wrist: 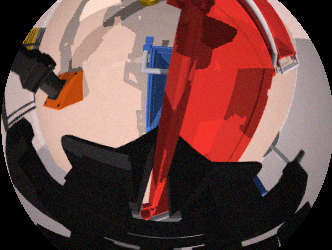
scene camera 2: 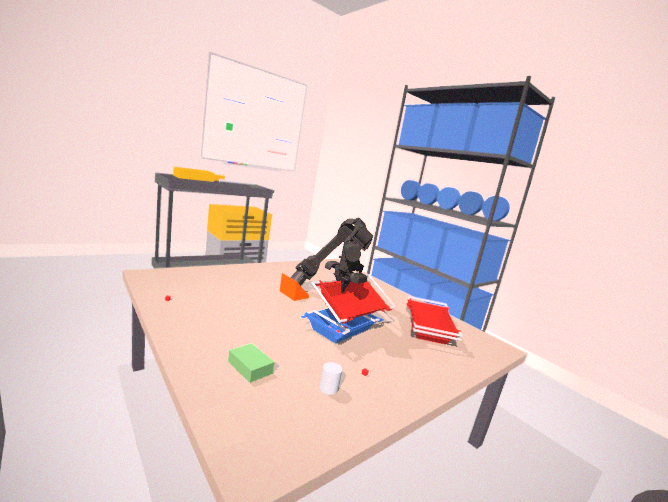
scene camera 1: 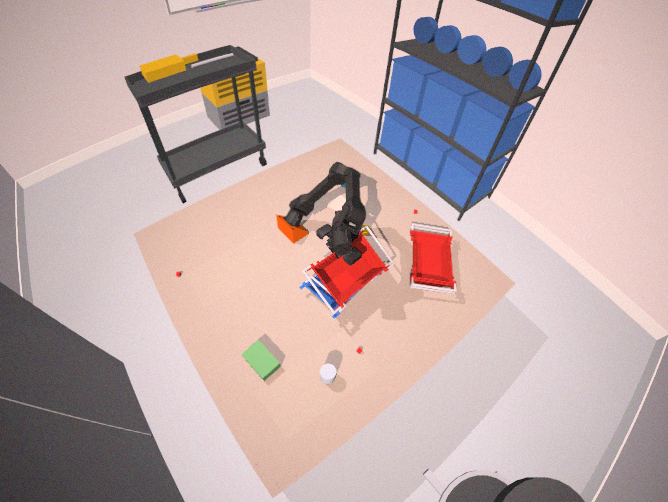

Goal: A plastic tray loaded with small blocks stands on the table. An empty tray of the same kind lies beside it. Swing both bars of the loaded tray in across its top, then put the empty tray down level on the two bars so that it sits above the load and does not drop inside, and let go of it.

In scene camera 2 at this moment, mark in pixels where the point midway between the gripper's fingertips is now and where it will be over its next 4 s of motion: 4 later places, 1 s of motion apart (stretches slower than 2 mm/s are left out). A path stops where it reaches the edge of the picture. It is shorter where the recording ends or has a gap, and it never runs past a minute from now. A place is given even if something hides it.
My gripper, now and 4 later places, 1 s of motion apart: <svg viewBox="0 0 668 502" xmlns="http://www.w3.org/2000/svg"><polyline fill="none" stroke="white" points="341,291 339,295 337,297 336,298 335,300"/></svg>
